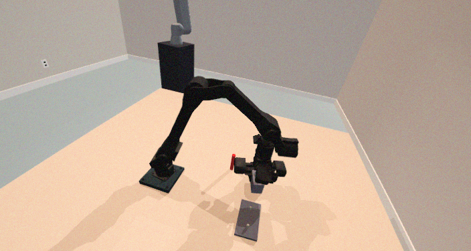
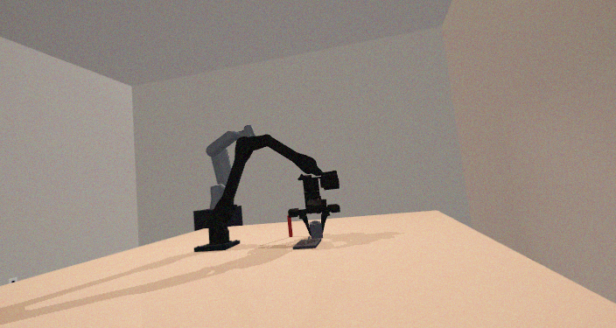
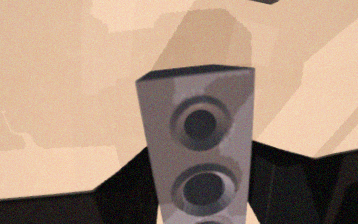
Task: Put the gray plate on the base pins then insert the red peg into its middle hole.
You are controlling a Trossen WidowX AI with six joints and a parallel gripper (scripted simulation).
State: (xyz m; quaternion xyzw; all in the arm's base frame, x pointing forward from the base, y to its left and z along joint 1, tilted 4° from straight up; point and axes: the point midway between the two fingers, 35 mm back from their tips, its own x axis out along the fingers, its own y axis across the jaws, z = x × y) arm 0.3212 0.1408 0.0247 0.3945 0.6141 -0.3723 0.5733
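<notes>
The flat base lies 150 mm to the right of my gripper tip and 30 mm ahead of it. From my gripper tip the other things lie so: gray plate (30 mm above); red peg (110 mm behind, 30 mm above, 20 mm to the left).
</notes>
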